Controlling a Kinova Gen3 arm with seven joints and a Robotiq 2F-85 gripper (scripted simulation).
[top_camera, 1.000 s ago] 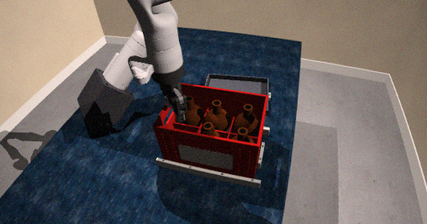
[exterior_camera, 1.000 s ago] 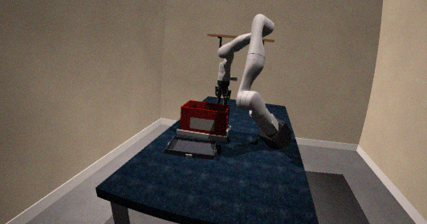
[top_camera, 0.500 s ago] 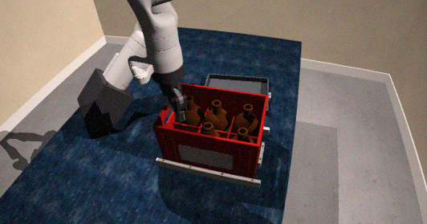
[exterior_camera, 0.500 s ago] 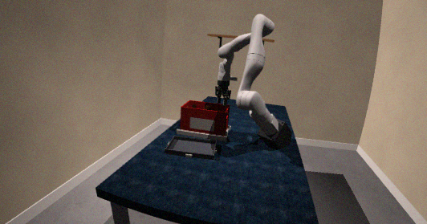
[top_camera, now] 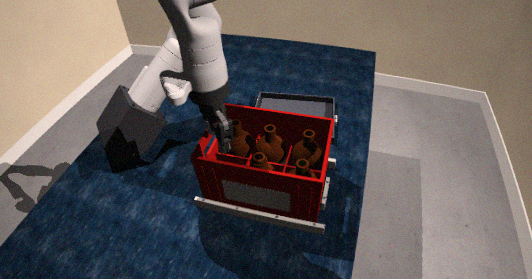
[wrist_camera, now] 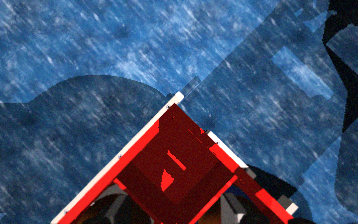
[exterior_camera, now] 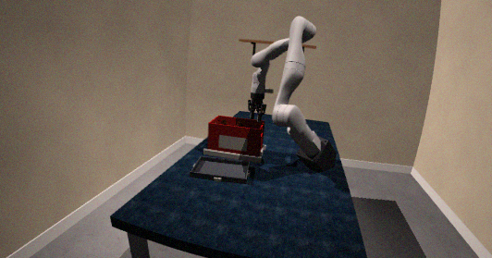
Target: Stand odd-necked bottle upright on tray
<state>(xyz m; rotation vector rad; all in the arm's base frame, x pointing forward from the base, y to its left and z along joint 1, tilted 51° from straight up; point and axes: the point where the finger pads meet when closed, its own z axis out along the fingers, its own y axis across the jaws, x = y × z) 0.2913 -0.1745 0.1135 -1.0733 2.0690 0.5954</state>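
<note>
Now: hand 70 mm short of the crate, 70 mm to the right of it and 110 mm above it. The rest, counted from my hand: grey tray 20 mm behind, 330 mm to the left, 190 mm below.
</note>
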